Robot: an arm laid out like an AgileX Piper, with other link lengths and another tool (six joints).
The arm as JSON. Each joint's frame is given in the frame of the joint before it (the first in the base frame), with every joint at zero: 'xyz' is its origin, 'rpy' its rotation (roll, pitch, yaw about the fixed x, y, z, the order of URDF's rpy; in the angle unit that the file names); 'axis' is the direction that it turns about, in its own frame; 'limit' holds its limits. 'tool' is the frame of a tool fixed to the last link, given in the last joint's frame.
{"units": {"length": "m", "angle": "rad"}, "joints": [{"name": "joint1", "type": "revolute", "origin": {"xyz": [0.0, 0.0, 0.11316], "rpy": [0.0, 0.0, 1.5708]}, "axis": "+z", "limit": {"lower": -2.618, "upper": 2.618}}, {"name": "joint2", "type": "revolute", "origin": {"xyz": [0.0, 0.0, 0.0], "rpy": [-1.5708, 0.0, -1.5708]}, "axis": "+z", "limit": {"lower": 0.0, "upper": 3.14}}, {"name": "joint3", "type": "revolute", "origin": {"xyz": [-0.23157, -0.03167, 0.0], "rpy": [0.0, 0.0, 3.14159]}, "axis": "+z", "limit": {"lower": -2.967, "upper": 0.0}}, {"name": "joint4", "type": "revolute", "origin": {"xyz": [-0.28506, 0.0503, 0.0], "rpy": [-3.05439, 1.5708, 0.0]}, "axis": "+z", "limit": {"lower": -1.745, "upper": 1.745}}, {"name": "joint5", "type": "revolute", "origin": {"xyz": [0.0, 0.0, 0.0], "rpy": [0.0, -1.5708, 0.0]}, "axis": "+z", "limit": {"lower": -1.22, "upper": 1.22}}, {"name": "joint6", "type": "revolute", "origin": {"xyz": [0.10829, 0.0, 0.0], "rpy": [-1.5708, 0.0, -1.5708]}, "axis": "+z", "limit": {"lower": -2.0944, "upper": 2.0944}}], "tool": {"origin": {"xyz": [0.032, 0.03, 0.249], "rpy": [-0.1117, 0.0, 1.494]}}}
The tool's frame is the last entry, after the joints.
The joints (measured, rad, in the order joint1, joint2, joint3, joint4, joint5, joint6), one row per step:
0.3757, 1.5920, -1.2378, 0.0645, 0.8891, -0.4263
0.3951, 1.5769, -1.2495, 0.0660, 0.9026, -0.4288
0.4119, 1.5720, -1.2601, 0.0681, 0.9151, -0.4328
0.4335, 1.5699, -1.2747, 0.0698, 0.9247, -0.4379
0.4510, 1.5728, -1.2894, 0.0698, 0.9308, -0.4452
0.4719, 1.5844, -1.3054, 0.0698, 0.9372, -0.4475
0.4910, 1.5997, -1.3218, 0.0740, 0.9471, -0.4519
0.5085, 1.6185, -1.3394, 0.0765, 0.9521, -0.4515
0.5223, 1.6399, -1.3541, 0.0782, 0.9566, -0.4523
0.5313, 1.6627, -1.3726, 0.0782, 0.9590, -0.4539
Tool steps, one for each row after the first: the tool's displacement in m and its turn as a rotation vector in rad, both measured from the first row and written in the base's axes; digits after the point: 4 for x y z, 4 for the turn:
-0.0022, 0.0104, 0.0107, 0.0057, -0.0122, 0.0222
-0.0055, 0.0193, 0.0159, 0.0076, -0.0149, 0.0429
-0.0082, 0.0309, 0.0221, 0.0103, -0.0218, 0.0694
-0.0096, 0.0406, 0.0266, 0.0102, -0.0285, 0.0940
-0.0126, 0.0513, 0.0271, 0.0090, -0.0270, 0.1174
-0.0171, 0.0617, 0.0252, 0.0080, -0.0182, 0.1403
-0.0198, 0.0713, 0.0230, 0.0080, -0.0113, 0.1573
-0.0226, 0.0786, 0.0181, 0.0047, -0.0006, 0.1719
-0.0225, 0.0842, 0.0145, 0.0013, 0.0051, 0.1825

